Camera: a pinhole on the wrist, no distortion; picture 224 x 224 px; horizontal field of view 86.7 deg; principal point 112.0 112.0 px. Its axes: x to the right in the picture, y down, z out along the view. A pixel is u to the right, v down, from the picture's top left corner.
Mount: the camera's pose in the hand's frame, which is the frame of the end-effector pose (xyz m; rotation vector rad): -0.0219 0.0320 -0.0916 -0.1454 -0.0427 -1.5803
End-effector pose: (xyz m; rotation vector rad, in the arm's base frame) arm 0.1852 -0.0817 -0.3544 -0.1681 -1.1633 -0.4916
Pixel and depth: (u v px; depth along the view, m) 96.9 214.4 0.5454
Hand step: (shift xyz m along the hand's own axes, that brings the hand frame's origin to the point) 0.4843 0.1582 0.4102
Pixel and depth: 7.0 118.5 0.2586
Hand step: 0.0111 0.2897 0.1363
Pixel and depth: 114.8 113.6 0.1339
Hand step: -0.0113 0.0447 0.0413
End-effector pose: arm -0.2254 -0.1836 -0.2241 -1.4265 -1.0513 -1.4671
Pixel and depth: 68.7 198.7 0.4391
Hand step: 0.3285 0.2381 0.3036
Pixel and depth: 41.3 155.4 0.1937
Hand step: 0.0625 0.1685 0.0819
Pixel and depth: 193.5 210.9 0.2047
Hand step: 0.1607 -0.0860 0.1170
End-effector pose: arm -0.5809 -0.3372 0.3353 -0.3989 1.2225 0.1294
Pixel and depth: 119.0 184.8 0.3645
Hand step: 0.2251 0.0504 0.2577
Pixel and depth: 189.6 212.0 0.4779
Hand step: 0.4089 -0.2280 0.3933
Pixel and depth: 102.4 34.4 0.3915
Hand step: -0.2514 0.1141 0.3090
